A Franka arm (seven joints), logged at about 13 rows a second.
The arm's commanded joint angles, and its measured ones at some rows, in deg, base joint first. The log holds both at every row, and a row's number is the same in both.
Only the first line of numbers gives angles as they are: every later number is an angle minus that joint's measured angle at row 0.
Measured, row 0:
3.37, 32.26, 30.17, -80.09, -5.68, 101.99, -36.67
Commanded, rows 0 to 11:
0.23, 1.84, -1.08, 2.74, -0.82, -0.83, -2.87
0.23, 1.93, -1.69, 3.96, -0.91, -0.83, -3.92
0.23, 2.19, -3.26, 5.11, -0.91, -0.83, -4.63
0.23, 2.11, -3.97, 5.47, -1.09, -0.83, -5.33
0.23, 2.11, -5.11, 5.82, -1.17, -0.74, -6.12
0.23, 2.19, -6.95, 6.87, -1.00, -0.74, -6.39
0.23, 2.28, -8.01, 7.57, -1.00, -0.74, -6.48
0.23, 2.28, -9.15, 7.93, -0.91, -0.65, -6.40
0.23, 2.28, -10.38, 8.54, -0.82, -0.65, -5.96
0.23, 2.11, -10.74, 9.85, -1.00, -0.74, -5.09
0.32, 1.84, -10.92, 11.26, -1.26, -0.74, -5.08
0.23, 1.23, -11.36, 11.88, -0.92, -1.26, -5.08
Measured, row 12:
-0.22, 1.05, -10.95, 8.33, -0.25, 0.19, -5.08
